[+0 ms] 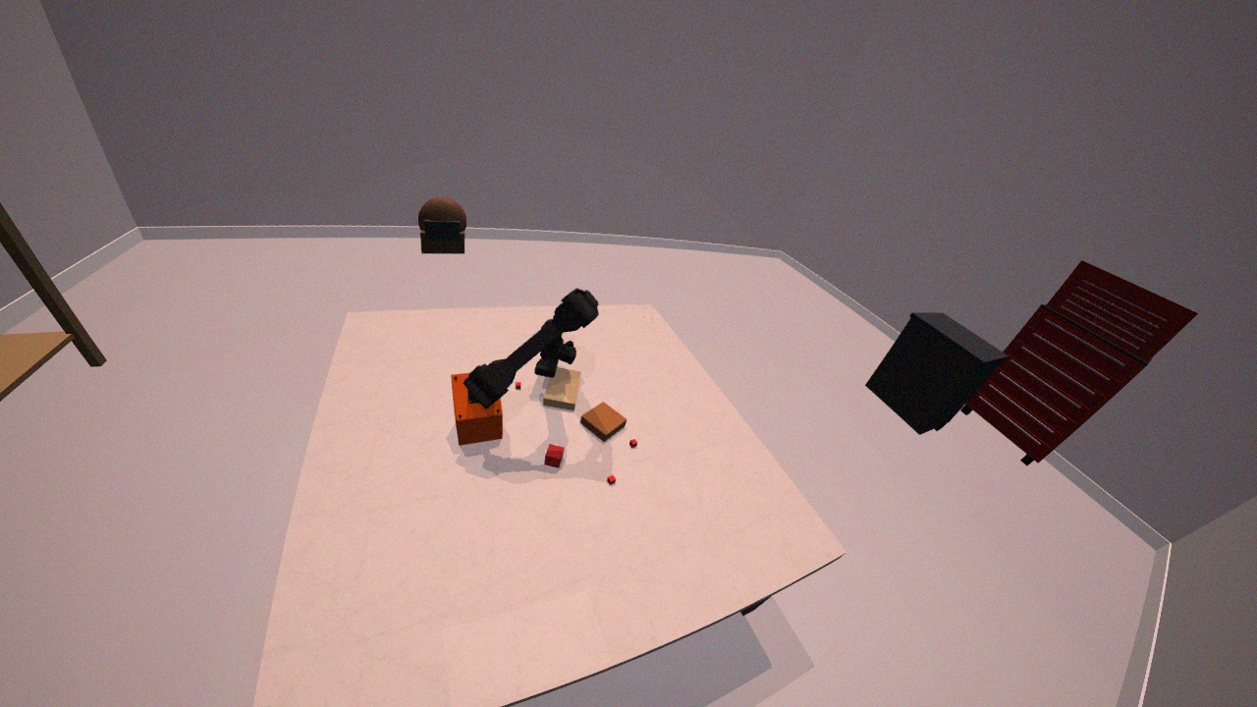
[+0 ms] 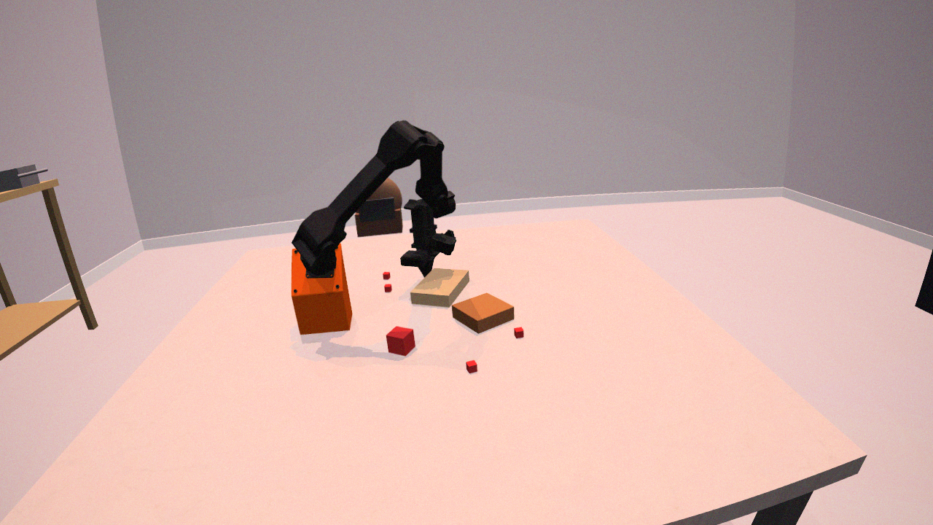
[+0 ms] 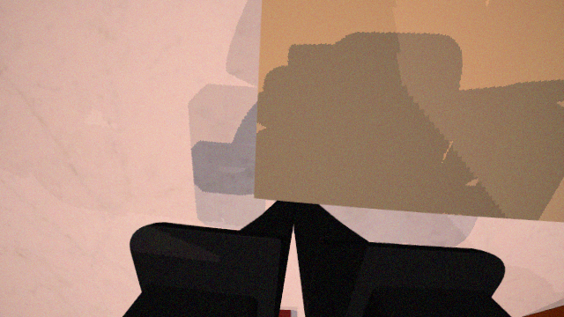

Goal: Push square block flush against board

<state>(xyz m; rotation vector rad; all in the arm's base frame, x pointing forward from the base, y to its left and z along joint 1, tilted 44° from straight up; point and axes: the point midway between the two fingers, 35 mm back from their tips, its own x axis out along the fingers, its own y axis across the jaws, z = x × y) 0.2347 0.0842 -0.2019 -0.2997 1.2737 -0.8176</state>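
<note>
My gripper tip is 3 cm short of the tan board, 8 cm to the left of it and 1 cm below it. Round my gripper tip: red cube 5 cm behind, 34 cm to the right, 1 cm above; then brown square block 12 cm ahead, 24 cm to the right, 1 cm above.
</note>
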